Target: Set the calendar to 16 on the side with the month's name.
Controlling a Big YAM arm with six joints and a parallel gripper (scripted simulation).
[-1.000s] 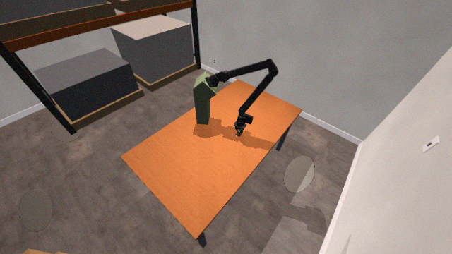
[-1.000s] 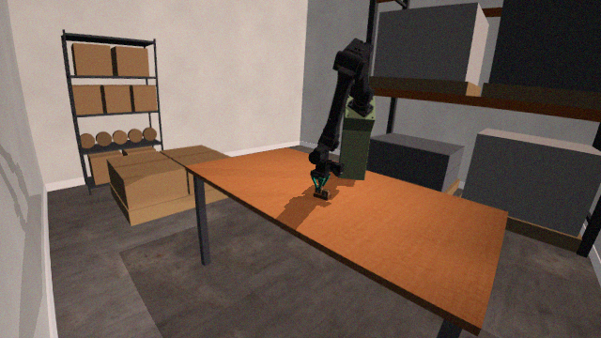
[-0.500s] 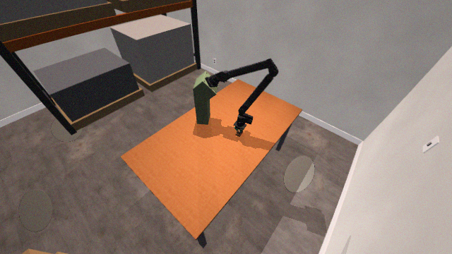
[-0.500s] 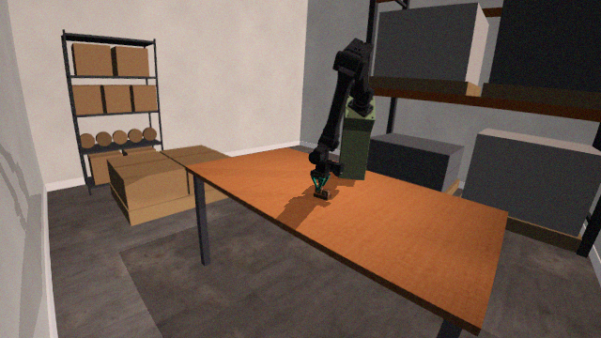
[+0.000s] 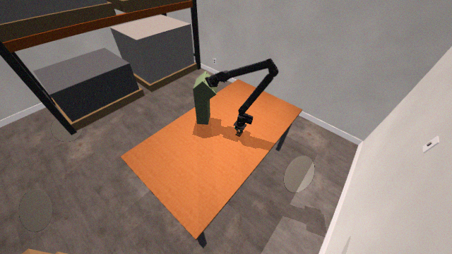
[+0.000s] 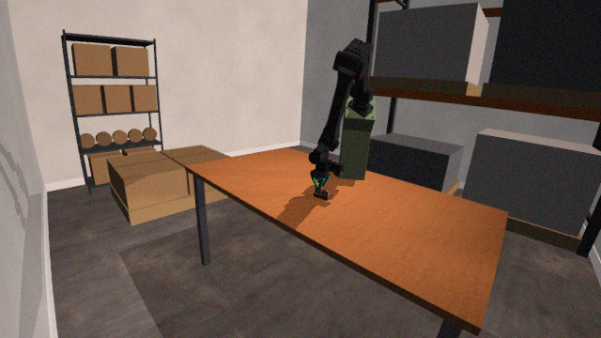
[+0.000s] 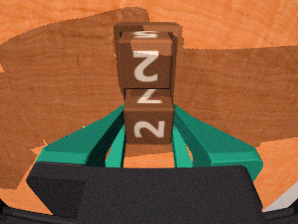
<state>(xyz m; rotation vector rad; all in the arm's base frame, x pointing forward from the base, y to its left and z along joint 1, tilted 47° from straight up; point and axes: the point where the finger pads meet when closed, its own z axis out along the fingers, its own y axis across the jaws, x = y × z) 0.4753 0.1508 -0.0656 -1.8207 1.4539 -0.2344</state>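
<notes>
Now: hand 1 cm above the brown calendar cube. The rest, counted from my hand: dark calendar tray: 4 cm below, 2 cm to the left, 1 cm behind.
</notes>
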